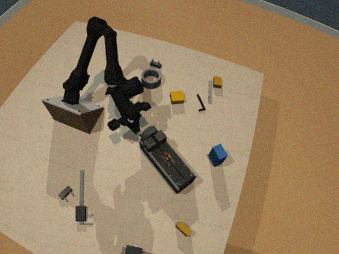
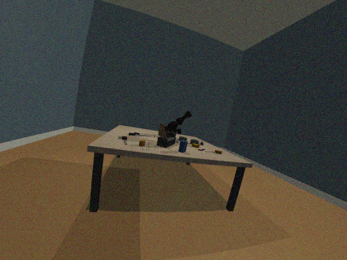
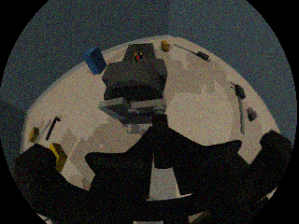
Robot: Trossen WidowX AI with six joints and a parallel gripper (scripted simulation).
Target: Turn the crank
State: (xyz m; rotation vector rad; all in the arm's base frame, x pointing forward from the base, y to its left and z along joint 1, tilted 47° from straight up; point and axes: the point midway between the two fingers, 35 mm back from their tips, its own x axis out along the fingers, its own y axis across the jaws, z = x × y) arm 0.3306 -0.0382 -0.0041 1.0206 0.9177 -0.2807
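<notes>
Now: the red pointer 14 cm ahead of my gripper tip, 6 cm to the right of it and 1 cm above it. Round my gripper tip: yellow block (10 cm ahead, 27 cm to the left, 6 cm below); then blue cube (35 cm ahead, 1 cm to the left, 3 cm below); then crank handle (1 cm behind, 1 cm to the left, 2 cm above).
</notes>
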